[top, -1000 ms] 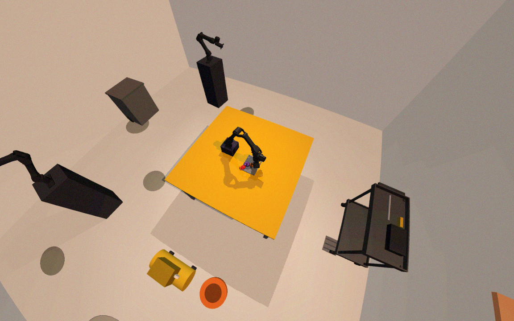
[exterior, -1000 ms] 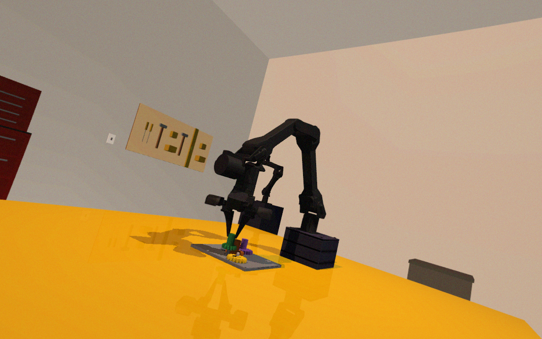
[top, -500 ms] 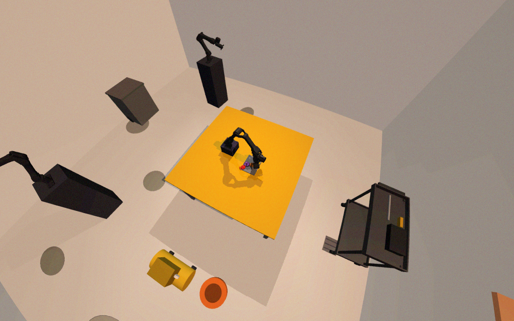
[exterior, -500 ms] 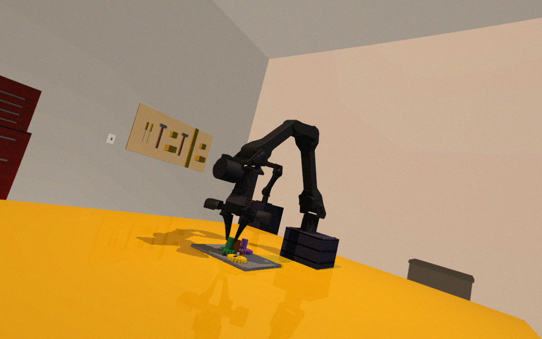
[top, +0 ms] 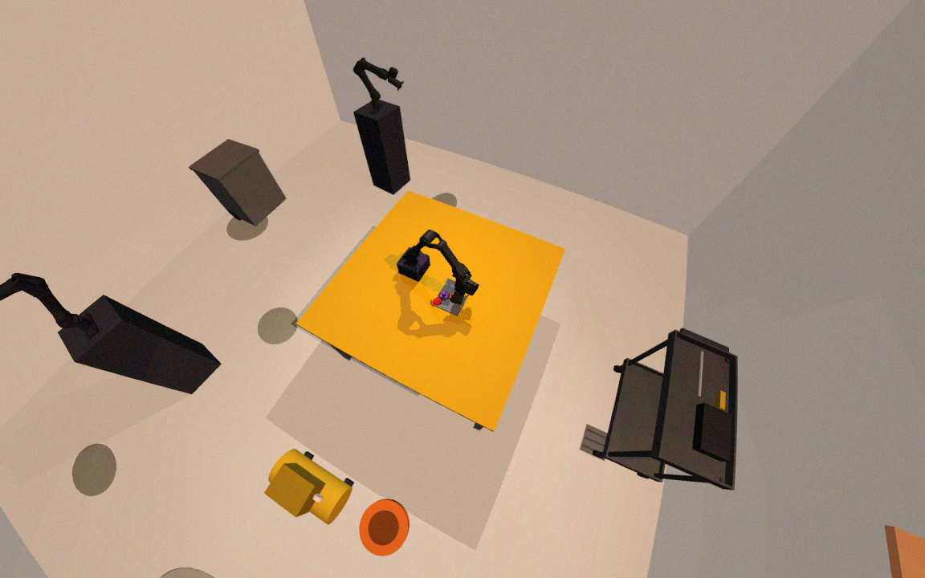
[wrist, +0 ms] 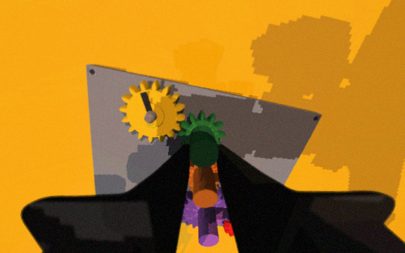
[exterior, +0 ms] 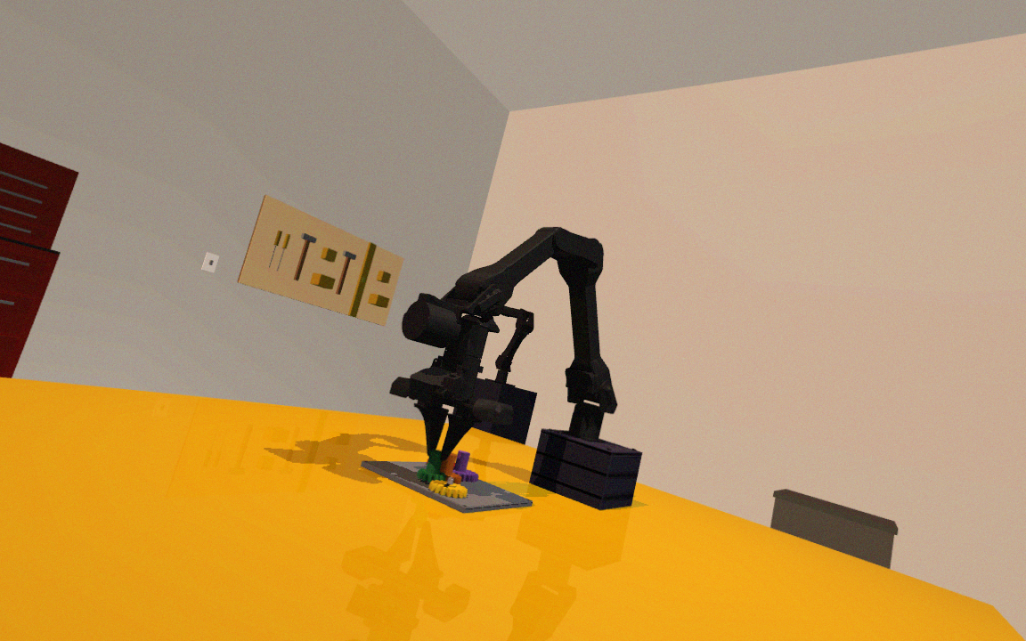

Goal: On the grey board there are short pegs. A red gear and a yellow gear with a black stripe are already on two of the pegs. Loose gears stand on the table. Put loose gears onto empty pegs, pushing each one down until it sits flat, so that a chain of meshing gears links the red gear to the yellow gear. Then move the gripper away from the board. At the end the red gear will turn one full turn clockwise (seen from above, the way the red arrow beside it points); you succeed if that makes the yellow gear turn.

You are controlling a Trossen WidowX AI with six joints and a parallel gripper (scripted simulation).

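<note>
Now: the green gear 1 cm below my gripper tip. Round my gripper tip: orange gear 4 cm behind, 2 cm to the right, 2 cm below; then red gear 10 cm behind, 9 cm to the right, 3 cm below; then purple gear 9 cm behind, 4 cm to the right, 2 cm below.
</note>
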